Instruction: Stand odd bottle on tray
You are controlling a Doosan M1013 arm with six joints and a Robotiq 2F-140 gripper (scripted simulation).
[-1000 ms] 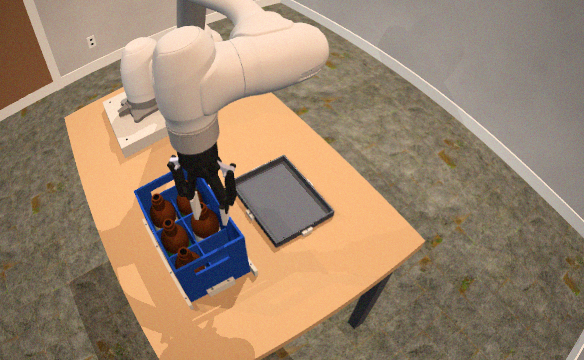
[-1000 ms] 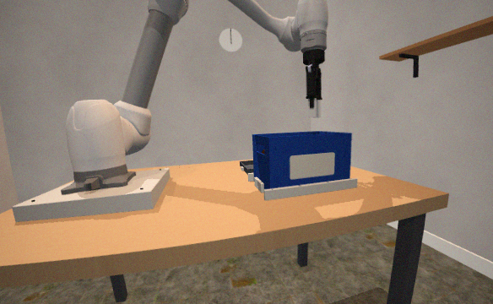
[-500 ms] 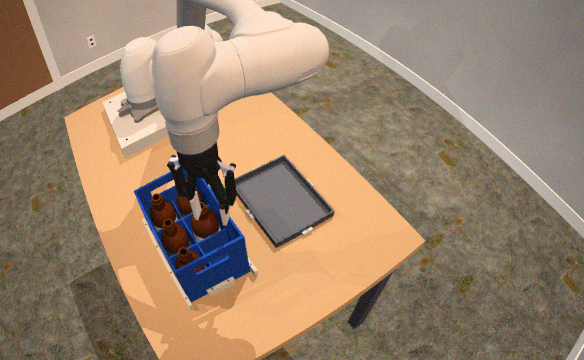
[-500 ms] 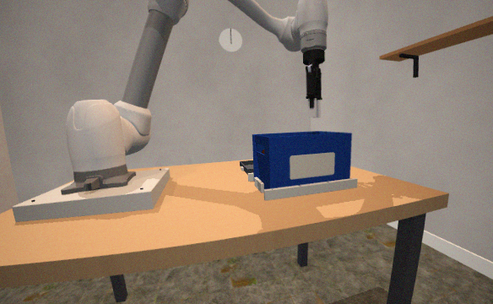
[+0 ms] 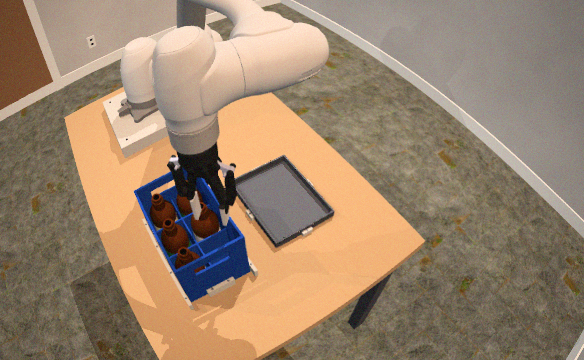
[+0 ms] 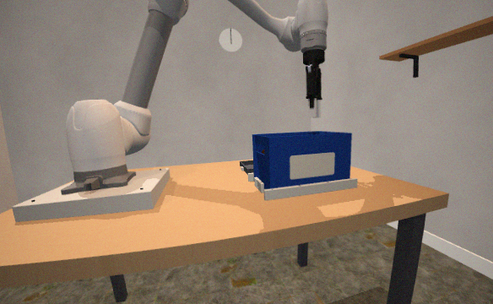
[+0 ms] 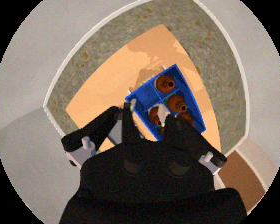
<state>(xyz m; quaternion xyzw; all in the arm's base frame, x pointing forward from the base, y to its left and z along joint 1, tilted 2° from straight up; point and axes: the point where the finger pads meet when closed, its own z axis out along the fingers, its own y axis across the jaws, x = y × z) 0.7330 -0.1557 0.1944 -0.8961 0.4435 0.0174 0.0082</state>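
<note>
My gripper is now 9 cm past the blue crate, 3 cm to the left of it and 17 cm above it. Round my hand: bottle (10 cm behind, 8 cm to the right, 17 cm below); then dark tray (7 cm behind, 25 cm to the left, 25 cm below).
</note>
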